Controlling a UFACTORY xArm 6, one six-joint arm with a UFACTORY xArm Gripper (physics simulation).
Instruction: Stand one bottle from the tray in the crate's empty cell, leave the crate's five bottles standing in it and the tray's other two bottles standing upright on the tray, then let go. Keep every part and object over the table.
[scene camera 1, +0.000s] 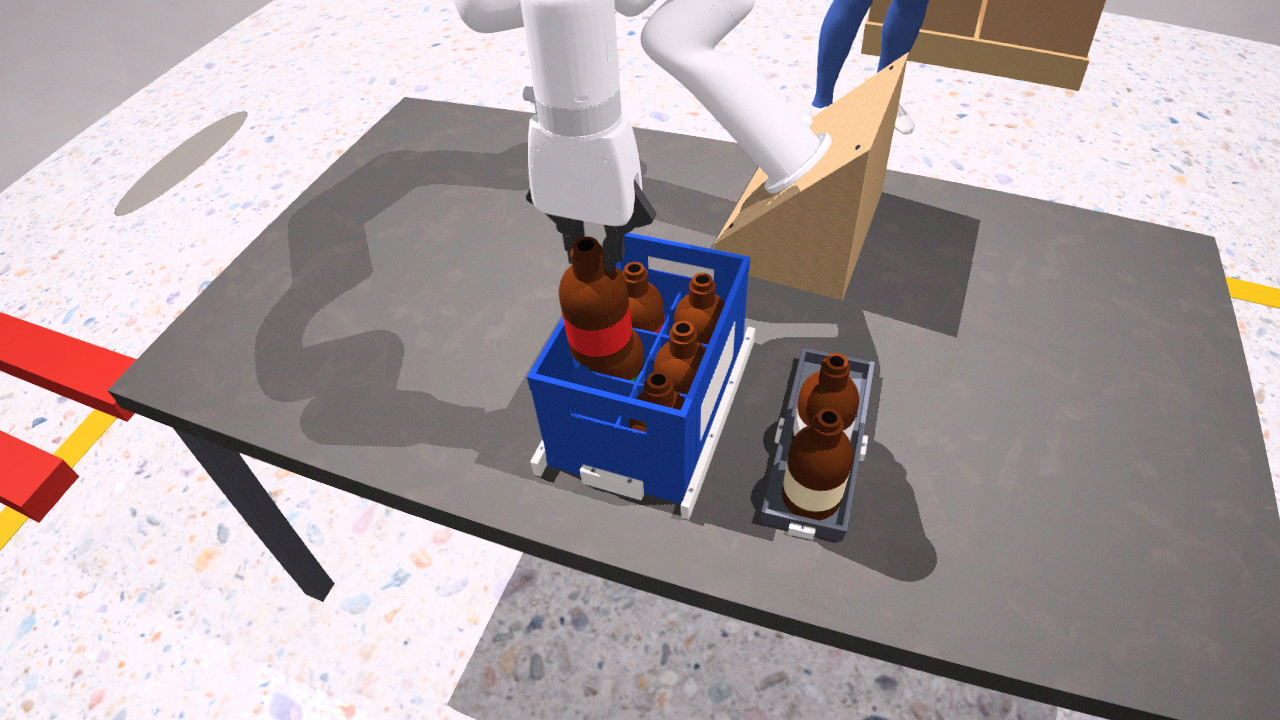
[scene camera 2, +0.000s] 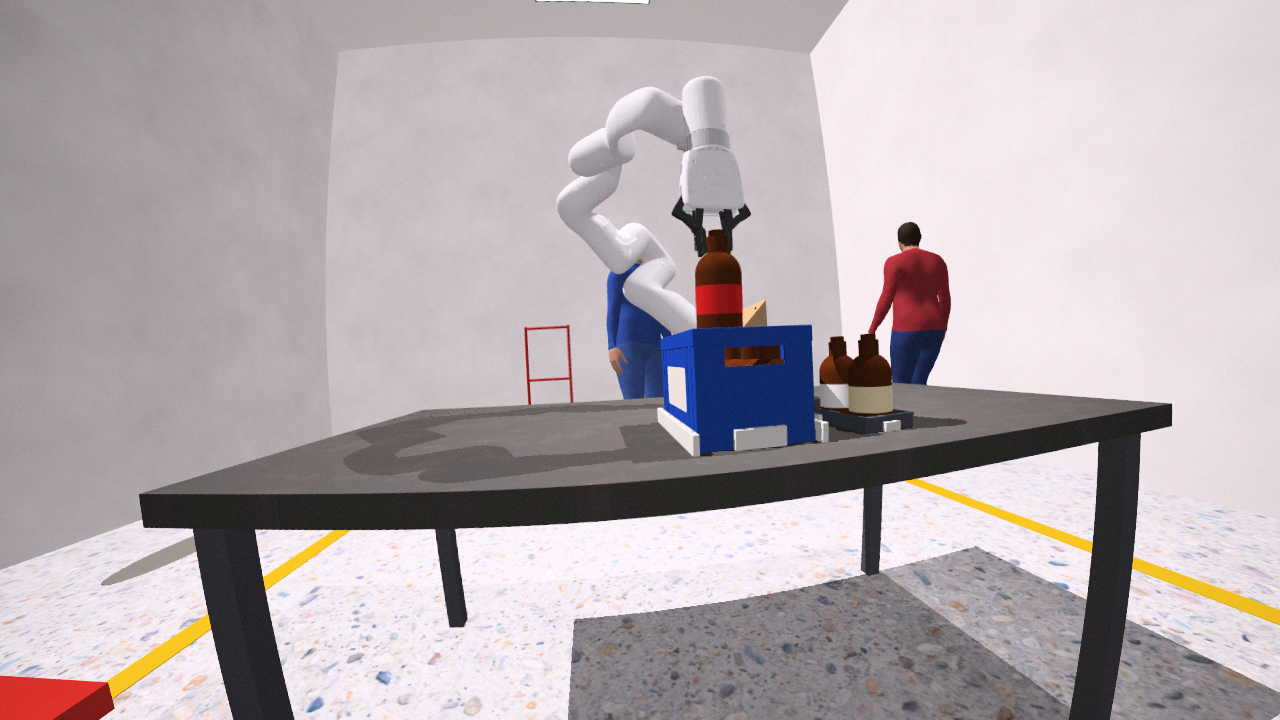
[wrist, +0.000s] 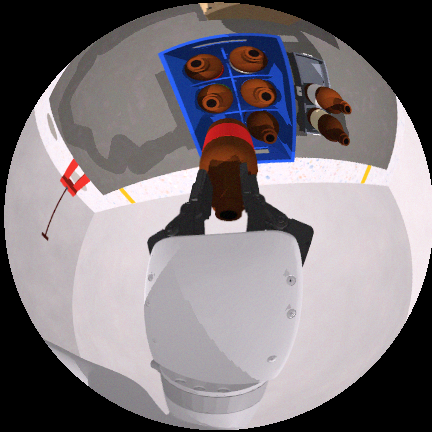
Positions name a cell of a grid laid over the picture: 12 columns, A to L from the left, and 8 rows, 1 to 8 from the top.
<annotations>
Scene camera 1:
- my gripper: F3
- white-label bottle: H5
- cream-label bottle: H6
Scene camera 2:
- my gripper: G3
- white-label bottle: H5
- cream-label bottle: I5
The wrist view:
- my gripper: G4
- white-label bottle: J2
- cream-label bottle: J3
</annotations>
